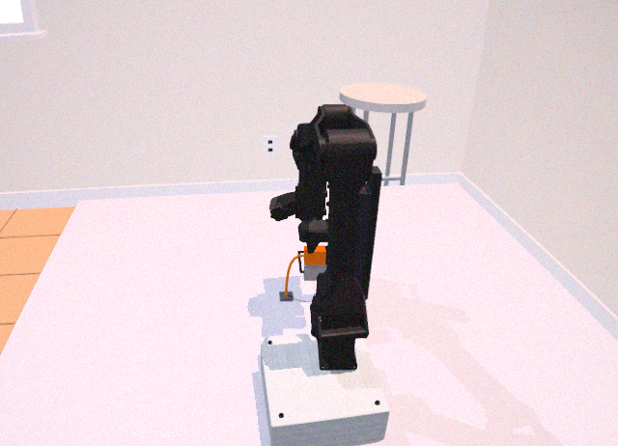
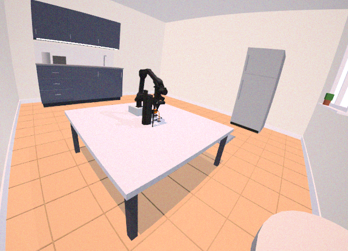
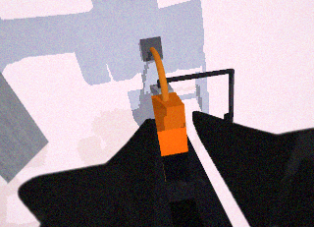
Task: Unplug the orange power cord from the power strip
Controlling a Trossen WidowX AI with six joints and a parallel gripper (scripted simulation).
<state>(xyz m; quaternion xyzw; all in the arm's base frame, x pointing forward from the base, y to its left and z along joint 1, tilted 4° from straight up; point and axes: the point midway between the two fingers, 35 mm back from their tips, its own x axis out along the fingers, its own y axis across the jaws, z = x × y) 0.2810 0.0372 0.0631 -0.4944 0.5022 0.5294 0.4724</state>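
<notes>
My gripper tip is now 30 mm to the left of the orange plug and 10 mm above it.
</notes>
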